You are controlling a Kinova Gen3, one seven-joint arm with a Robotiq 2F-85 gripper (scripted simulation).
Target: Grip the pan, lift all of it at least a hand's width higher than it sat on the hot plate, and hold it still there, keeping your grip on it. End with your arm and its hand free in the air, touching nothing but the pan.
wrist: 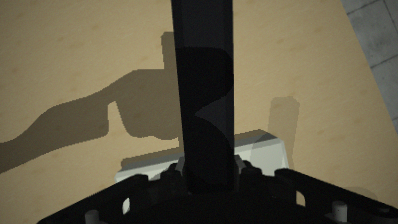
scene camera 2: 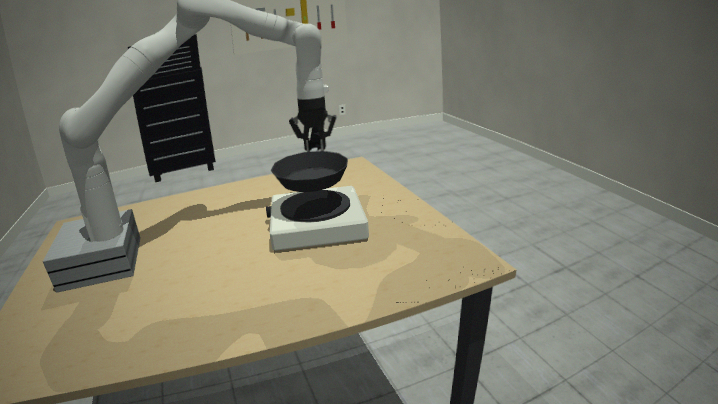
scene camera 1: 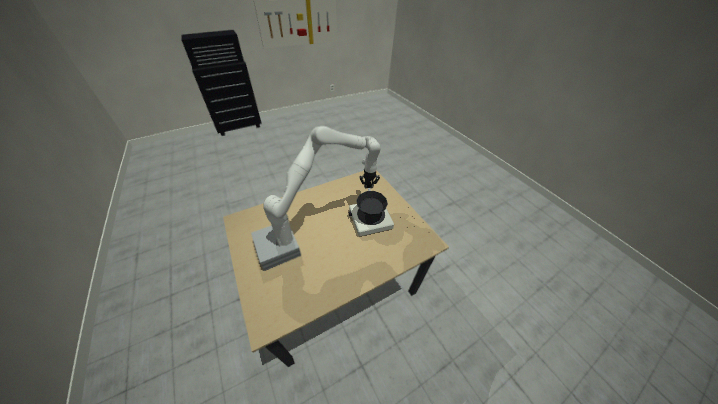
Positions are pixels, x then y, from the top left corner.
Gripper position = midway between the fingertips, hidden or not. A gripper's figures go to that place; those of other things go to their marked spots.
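My gripper [wrist: 209, 167] is 18 cm from the lens, and then there's a black pan [wrist: 204, 51] that sits 12 cm from the lens.
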